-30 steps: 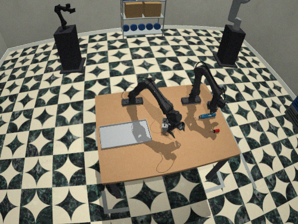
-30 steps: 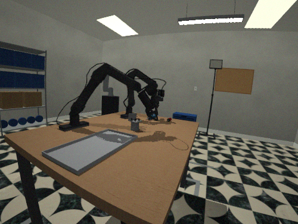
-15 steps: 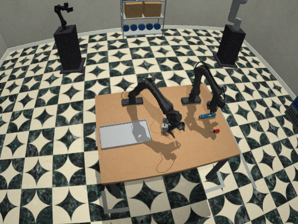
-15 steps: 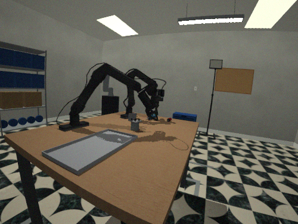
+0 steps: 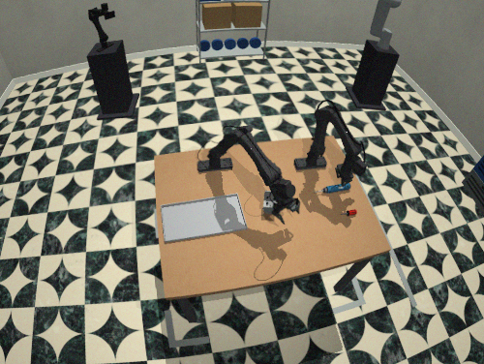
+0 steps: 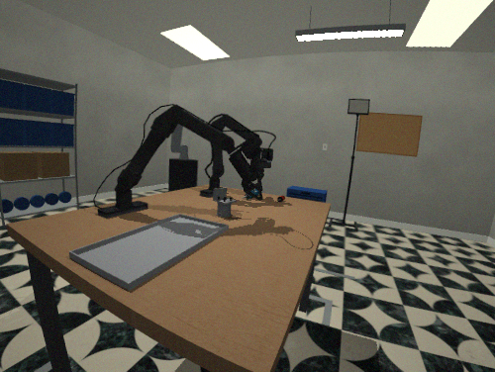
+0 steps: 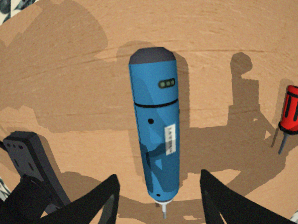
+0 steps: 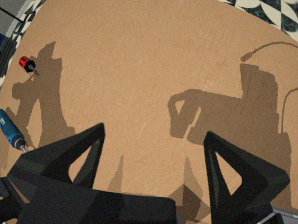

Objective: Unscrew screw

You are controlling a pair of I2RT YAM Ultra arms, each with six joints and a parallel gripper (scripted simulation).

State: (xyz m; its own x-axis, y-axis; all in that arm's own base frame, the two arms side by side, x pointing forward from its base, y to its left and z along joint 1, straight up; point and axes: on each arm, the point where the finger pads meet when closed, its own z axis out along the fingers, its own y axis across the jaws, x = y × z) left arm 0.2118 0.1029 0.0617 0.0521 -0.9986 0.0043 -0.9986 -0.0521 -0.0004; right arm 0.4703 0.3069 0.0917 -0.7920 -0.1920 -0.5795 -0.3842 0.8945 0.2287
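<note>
Now: right hand 120 mm past the grey l-shaped bracket, 80 mm to the left of it and 30 mm above it. Also, from my right hand: red-handled screwdriver 370 mm to the left, 90 mm below, 60 mm behind; screw 140 mm behind, 60 mm to the right, 40 mm below; grey tray 430 mm to the right, 100 mm below, 80 mm behind.
</note>
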